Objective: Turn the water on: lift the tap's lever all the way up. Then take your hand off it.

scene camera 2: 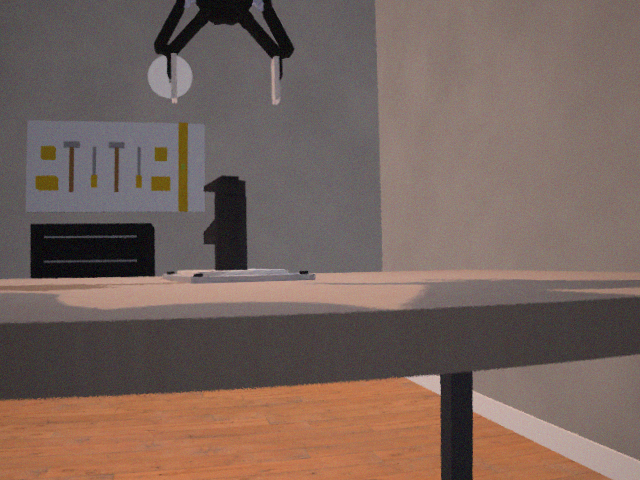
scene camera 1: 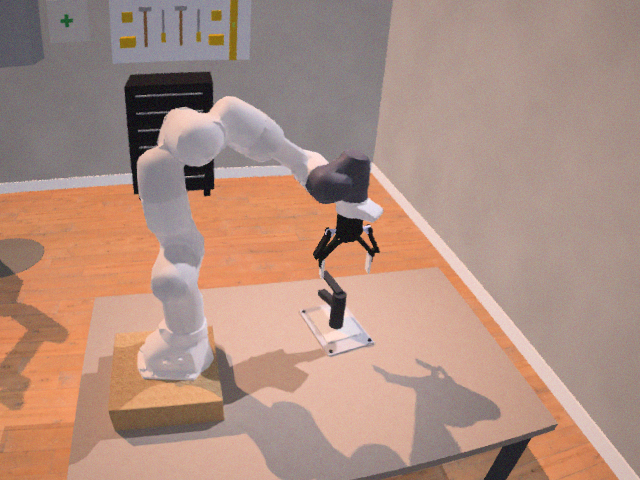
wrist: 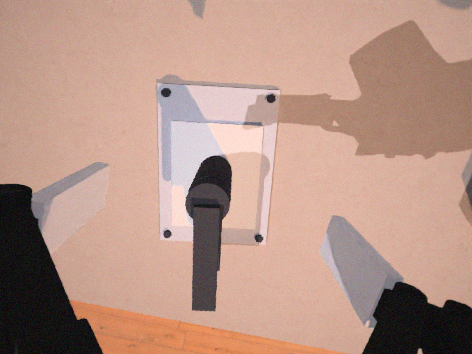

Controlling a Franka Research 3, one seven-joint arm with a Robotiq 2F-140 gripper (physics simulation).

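The dark tap's upright body (scene camera 1: 337, 312) (scene camera 2: 231, 227) (wrist: 216, 170) stands on a white plate (scene camera 1: 352, 345) (scene camera 2: 253, 278) (wrist: 220, 102). Its lever (scene camera 1: 333, 283) (scene camera 2: 212, 186) (wrist: 205, 265) is the long bar at the top of the body. It looks roughly level; its exact tilt is hard to tell. The spout (scene camera 1: 324, 295) (scene camera 2: 209, 237) juts out lower on the same side, mostly hidden under the lever in the wrist view. My gripper (scene camera 1: 344, 273) (scene camera 2: 225, 103) (wrist: 220, 210) is open and empty, pointing down above the tap, its fingers apart from the lever, one to each side in the wrist view.
The plate lies on the table (scene camera 1: 439, 320) (scene camera 2: 361, 335) (wrist: 90, 100). My arm's base is on a wooden block (scene camera 1: 170, 415) at the left in scene camera 1. A wall (scene camera 1: 516, 129) rises beyond the table's right side. A black drawer cabinet (scene camera 1: 170, 82) (scene camera 2: 93, 248) stands at the back.
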